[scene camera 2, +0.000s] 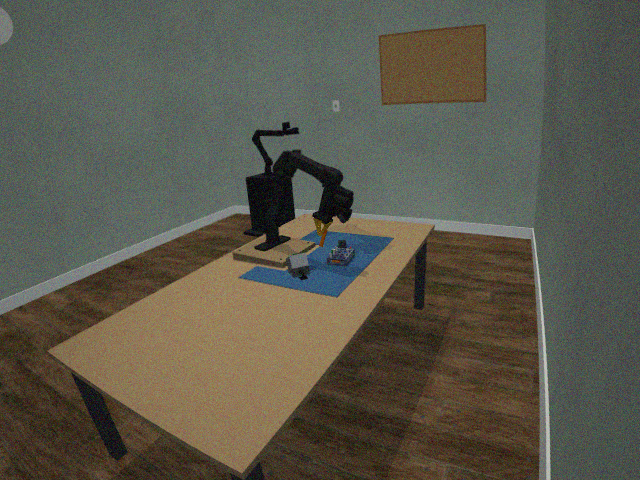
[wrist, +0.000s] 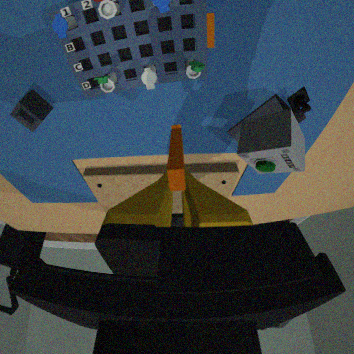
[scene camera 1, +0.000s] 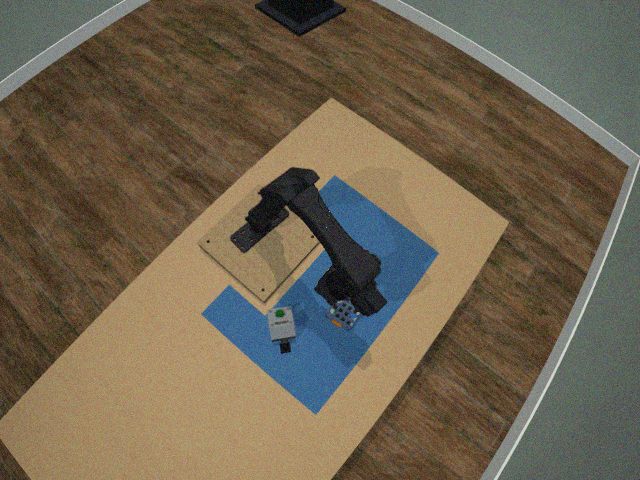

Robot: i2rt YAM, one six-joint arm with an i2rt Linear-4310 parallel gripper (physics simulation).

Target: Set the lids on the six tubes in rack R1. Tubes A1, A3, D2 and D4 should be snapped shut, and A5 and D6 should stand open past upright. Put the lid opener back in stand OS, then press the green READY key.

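Where they show: gripper, fingertip midpoint: [scene camera 2: 319, 235] [wrist: 176, 175] [scene camera 1: 323, 288]; arm's base, link origin: [scene camera 2: 273, 243] [scene camera 1: 260, 226].
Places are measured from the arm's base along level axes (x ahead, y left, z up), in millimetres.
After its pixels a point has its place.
Rack R1 [wrist: 140, 38] @[z 3, x 373, y 11 mm] [scene camera 1: 343, 313] @[z 3, x 379, y -14 mm] [scene camera 2: 340, 254] @[z 3, x 375, y 6 mm] stands on the blue mat [wrist: 116, 123] @[z -27, x 262, y 49 mm] [scene camera 1: 371, 227] @[z -27, x 245, y 270 mm]. In the wrist view it shows blue lids at A1 [wrist: 59, 25] @[z 21, x 388, y 71 mm] and A5 [wrist: 161, 4] @[z 21, x 401, y -5 mm], a white tube top at A3 [wrist: 107, 8] @[z 14, x 397, y 35 mm], green lids at D2 [wrist: 102, 80] @[z 32, x 345, y 39 mm] and D6 [wrist: 196, 65] @[z 36, x 362, y -34 mm], and a white lid at D4 [wrist: 149, 78] @[z 23, x 344, y 1 mm]. My gripper [wrist: 176, 175] @[z 89, x 295, y -23 mm] [scene camera 2: 321, 227] @[z 89, x 295, y -23 mm] is shut on the orange lid opener [wrist: 175, 147] @[z 86, x 322, y -19 mm] [scene camera 2: 322, 239] @[z 73, x 311, y -27 mm]. It hangs above the mat, off the rack's row D side. The dark stand OS [wrist: 31, 109] @[z 1, x 304, y 143 mm] [scene camera 2: 341, 242] @[z 1, x 300, y 142 mm] is empty. The green READY key [wrist: 265, 166] @[z 44, x 260, y -147 mm] [scene camera 1: 279, 312] @[z 43, x 253, y -151 mm] sits on the grey key box [wrist: 270, 137] @[z 32, x 297, y -139 mm] [scene camera 1: 281, 326] @[z 55, x 287, y -176 mm].
The arm's wooden base plate [scene camera 1: 269, 270] @[z -4, x 128, y -78 mm] [wrist: 140, 182] @[z -7, x 150, y 19 mm] lies just behind the gripper. A small black part [scene camera 1: 284, 348] @[z -15, x 330, y -208 mm] [wrist: 300, 102] @[z -16, x 329, y -201 mm] sits at the key box's end. The tan table [scene camera 1: 154, 387] @[z -30, x 151, y -566 mm] [scene camera 2: 207, 350] @[z -30, x 366, y -729 mm] extends far beyond the mat.
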